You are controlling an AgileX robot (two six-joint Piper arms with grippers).
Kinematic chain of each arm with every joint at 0, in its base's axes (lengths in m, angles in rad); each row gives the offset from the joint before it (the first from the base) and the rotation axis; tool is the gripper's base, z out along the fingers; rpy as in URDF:
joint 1: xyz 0 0 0.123 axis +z
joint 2: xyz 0 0 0 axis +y
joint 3: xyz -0.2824 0 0.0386 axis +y
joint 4: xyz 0.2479 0 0.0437 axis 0.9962 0 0.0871
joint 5: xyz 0 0 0 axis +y
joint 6: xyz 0.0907 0 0.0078 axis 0.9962 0 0.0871
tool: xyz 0 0 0 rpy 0 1.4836 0
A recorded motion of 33 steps. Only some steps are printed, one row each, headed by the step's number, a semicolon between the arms.
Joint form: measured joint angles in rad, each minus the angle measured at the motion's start. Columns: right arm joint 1, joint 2, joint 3, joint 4, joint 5, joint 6; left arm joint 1, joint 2, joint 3, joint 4, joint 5, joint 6.
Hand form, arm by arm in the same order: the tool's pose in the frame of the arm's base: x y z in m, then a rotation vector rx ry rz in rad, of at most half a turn. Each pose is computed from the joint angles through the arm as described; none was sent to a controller.
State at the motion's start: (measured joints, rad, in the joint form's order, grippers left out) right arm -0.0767 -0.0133 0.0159 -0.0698 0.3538 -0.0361; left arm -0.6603 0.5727 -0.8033 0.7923 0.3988 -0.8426
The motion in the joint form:
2: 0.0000 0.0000 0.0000 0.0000 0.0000 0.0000; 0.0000 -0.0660 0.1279 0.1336 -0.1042 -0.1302
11: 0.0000 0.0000 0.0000 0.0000 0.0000 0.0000; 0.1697 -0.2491 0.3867 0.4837 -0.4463 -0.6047
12: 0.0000 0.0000 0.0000 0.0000 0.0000 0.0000; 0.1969 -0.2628 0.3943 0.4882 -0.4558 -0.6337
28: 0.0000 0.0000 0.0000 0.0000 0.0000 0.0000; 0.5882 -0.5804 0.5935 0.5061 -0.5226 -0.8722
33: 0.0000 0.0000 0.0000 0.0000 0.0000 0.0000; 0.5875 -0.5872 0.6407 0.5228 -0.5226 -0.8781
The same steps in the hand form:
2: 0.0525 -0.0063 0.1766 -0.0060 1.8416 -0.1471; 0.0897 -0.0428 0.3851 0.2555 1.4894 -0.4112
11: 0.0525 -0.0063 0.1766 -0.0060 1.8416 -0.1471; 0.0656 -0.0396 0.3334 0.2607 1.3771 -0.5838
12: 0.0525 -0.0063 0.1766 -0.0060 1.8416 -0.1471; 0.0642 -0.0375 0.3322 0.2317 1.3738 -0.5890
28: 0.0525 -0.0063 0.1766 -0.0060 1.8416 -0.1471; 0.0344 -0.0132 0.2855 -0.1113 1.2455 -0.4992
33: 0.0525 -0.0063 0.1766 -0.0060 1.8416 -0.1471; 0.0390 -0.0136 0.2705 -0.1118 1.2877 -0.4887

